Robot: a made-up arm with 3 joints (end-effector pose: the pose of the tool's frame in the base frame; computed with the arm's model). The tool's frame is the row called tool.
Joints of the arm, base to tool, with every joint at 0 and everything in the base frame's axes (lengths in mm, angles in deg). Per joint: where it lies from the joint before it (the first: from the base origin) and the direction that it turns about. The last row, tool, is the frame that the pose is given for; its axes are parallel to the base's.
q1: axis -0.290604 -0.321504 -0.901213 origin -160 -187 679
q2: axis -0.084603 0.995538 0.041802 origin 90 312 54
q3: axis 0.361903 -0.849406 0.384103 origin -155 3 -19
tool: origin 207 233 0
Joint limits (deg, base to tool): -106..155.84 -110.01..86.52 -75.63..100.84
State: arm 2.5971 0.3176 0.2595
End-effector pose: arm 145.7 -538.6 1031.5 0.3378 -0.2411 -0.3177 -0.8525
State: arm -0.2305 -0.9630 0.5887
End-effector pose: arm -295.2 353.1 833.5 0.7376 0.1718 -0.6308 0.1691
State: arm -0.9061 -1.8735 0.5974
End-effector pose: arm -558.6 163.8 890.3 0.4116 0.4520 -0.7831 0.1138
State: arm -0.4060 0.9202 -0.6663
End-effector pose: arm -370.4 231.1 635.9 0.6858 -0.2791 0.6593 0.1309
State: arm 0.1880 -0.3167 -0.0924
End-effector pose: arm 88.8 319.8 700.5 0.9825 -0.0364 -0.1479 -0.1069
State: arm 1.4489 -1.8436 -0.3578
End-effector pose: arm 348.6 -121.4 900.7 0.3393 -0.4562 -0.7376 -0.3643
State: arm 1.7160 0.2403 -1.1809
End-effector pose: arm 232.0 -335.5 520.9 0.4586 0.1082 0.3027 -0.8285
